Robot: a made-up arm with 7 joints. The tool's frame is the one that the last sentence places.
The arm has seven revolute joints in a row. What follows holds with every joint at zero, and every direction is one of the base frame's.
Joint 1 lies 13 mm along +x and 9.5 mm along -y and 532.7 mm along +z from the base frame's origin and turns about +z.
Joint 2 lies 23.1 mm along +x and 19.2 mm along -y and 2.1 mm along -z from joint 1 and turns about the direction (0, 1, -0.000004).
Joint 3 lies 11.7 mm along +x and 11.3 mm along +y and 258.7 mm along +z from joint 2 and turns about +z.
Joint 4 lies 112.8 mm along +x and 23 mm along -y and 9.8 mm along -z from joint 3 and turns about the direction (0, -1, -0.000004).
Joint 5 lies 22.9 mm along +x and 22.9 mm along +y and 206.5 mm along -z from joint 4 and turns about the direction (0, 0.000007, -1).
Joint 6 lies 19.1 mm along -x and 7.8 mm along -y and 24 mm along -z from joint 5 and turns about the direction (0, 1, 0.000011).
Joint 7 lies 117.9 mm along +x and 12 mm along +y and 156.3 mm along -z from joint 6 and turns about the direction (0, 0.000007, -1).
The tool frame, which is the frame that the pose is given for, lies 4.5 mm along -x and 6.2 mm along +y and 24.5 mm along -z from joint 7; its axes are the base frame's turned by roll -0.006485, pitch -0.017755 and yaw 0.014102 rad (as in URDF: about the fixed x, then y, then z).
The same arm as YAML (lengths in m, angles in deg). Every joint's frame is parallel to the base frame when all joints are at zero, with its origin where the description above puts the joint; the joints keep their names.
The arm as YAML. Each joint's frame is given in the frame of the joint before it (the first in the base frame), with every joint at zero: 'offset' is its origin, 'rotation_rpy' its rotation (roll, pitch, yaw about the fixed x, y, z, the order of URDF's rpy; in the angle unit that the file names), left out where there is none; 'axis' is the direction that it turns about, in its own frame. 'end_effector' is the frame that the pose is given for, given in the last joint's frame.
length_unit: m
angle_unit: deg
chain:
  - id: joint 1
    offset: [0.013, -0.0095, 0.5327]
    axis: [0.0, 0.0, 1.0]
  - id: joint 2
    offset: [0.0231, -0.0192, -0.0021]
    axis: [0.0, 1.0, 0.0]
  - id: joint 3
    offset: [0.0117, 0.0113, 0.2587]
    axis: [0.0, 0.0, 1.0]
  - id: joint 4
    offset: [0.1128, -0.023, -0.0098]
    axis: [0.0, -1.0, 0.0]
  - id: joint 5
    offset: [0.0229, 0.0229, -0.2065]
    axis: [0.0, 0.0, -1.0]
  - id: joint 6
    offset: [-0.0191, -0.0078, -0.024]
    axis: [0.0, 1.0, 0.0]
  - id: joint 7
    offset: [0.1179, 0.012, -0.1563]
    axis: [0.0, 0.0, -1.0]
end_effector:
  offset: [-0.0045, 0.0062, -0.0245]
  rotation_rpy: [-0.37, -1.02, 0.81]

